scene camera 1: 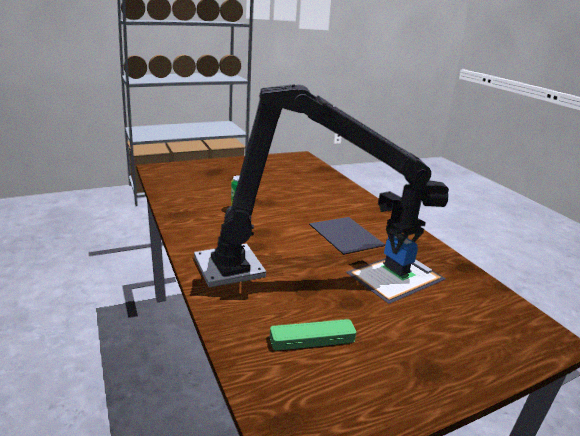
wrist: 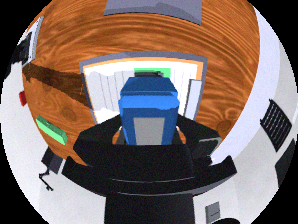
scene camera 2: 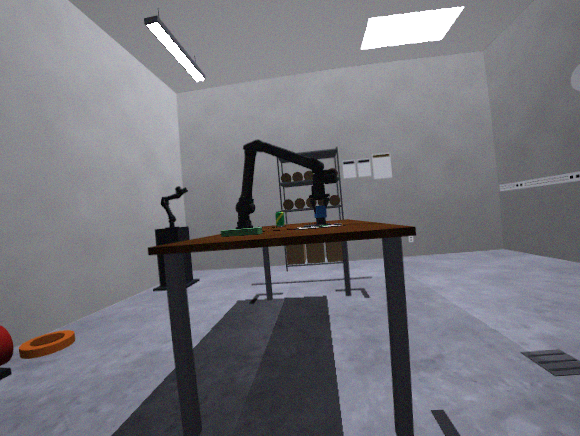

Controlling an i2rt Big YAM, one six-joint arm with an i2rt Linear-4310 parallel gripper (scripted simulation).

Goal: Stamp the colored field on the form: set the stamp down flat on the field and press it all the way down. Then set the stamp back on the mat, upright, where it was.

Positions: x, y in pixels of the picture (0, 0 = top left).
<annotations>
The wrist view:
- my gripper: 148, 113
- stamp: 149, 107
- form: 103, 77
</annotations>
